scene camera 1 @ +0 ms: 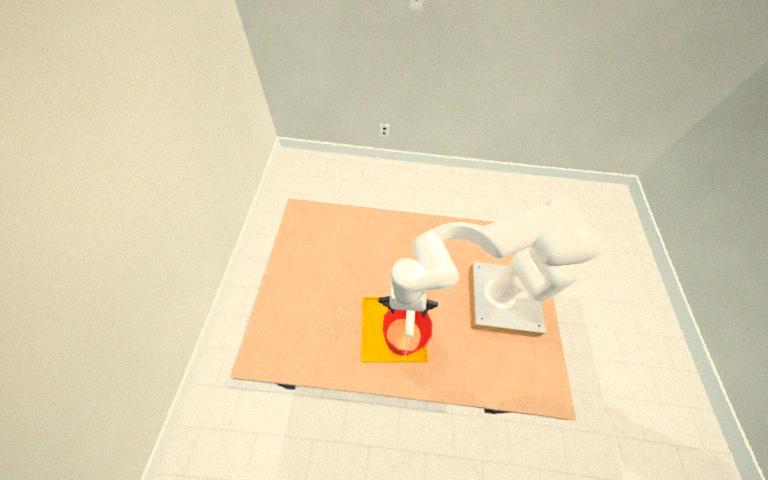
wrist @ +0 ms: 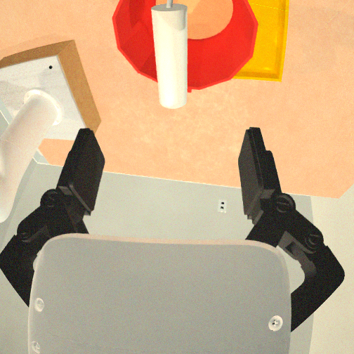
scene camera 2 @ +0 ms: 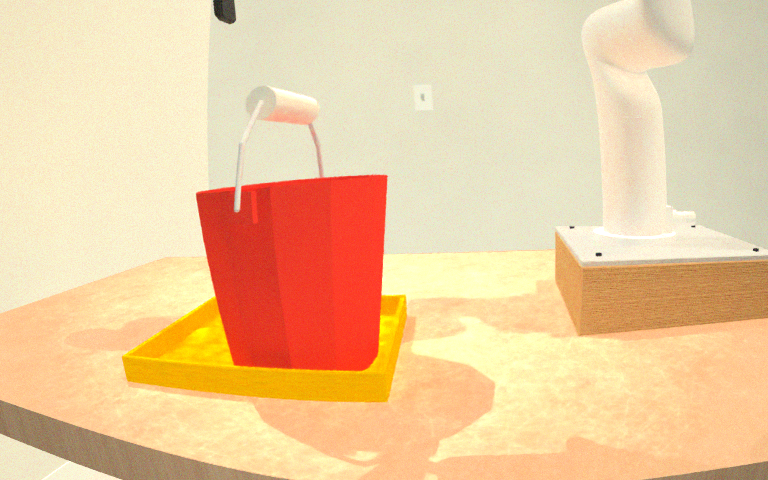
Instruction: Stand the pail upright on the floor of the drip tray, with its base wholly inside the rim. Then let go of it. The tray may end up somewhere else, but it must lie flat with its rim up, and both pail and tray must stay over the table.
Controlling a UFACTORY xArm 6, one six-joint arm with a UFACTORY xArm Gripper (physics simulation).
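Frame: origin at the arm's base, x ahead, y left, z up, level; centimetres.
Seen in the pictures: gripper, fingertip midpoint: (scene camera 1: 408,310) (scene camera 2: 266,6); arm's base, origin of the base link: (scene camera 1: 499,293) (scene camera 2: 634,238).
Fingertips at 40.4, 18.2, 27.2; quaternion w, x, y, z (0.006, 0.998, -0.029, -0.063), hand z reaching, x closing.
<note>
Offsets run from my fingertips to a thing's top centre, as dx, dy, dz. "spot": to the spot under its first point. Level surfaces: height alone.
The red pail @[spot: -9.4, -0.7, -25.6] (scene camera 1: 425,331) (scene camera 2: 334,271) (wrist: 215,65) stands upright or nearly so in the yellow drip tray @[+2.1, -3.5, -32.5] (scene camera 1: 370,339) (scene camera 2: 254,383) (wrist: 262,45), near its front right corner in the second scene view. Its base looks inside the rim; the front wall hides the base's lower edge. The tray lies flat on the table, rim up. The pail's white handle grip @[-1.9, -0.4, -9.5] (scene camera 1: 410,325) (scene camera 2: 288,107) (wrist: 172,60) stands raised above the pail. My gripper (scene camera 1: 408,312) (wrist: 168,142) is wide open and empty, apart from the grip. In the second scene view one black fingertip shows at the top, above the grip.
The arm's base plate (scene camera 1: 484,316) (scene camera 2: 651,251) (wrist: 62,107) sits on a wooden block to the right of the tray in the scene views. The tan table @[dz -35.1] (scene camera 1: 317,260) (scene camera 2: 543,418) carries pail, tray and block. Its front edge runs just beyond the tray.
</note>
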